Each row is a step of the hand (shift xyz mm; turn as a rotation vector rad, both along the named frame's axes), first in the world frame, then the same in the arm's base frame.
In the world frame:
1: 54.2 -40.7 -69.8 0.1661 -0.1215 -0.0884
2: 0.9 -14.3 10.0 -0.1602 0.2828 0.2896
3: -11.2 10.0 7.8 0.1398 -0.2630 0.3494
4: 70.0 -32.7 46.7 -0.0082 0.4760 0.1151
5: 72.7 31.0 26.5 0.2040 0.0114 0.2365
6: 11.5 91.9 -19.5 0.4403 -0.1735 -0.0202
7: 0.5 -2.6 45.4 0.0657 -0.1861 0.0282
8: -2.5 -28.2 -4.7 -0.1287 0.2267 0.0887
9: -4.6 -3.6 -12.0 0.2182 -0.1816 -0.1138
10: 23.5 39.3 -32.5 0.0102 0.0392 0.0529
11: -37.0 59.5 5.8 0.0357 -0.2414 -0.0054
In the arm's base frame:
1: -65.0 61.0 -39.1 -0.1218 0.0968 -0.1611
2: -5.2 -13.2 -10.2 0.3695 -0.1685 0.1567
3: 10.7 -7.1 11.0 0.0232 -0.2988 -0.3478
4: 13.2 -12.1 -88.5 0.4421 0.1238 0.1707
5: 51.8 32.4 -56.7 0.1823 -0.0610 -0.2464
6: 62.6 61.1 36.1 -0.0784 0.1667 -0.4364
7: 25.1 -34.0 -16.9 -0.1193 -0.0692 -0.1440
8: -25.4 -10.4 -8.3 0.2108 -0.0307 0.1745
9: -10.7 4.7 6.4 -0.1759 0.1157 -0.2218
10: 15.4 53.4 8.1 0.0640 -0.0158 -0.0098
11: 44.4 3.0 54.4 -0.1876 -0.0849 -0.1310

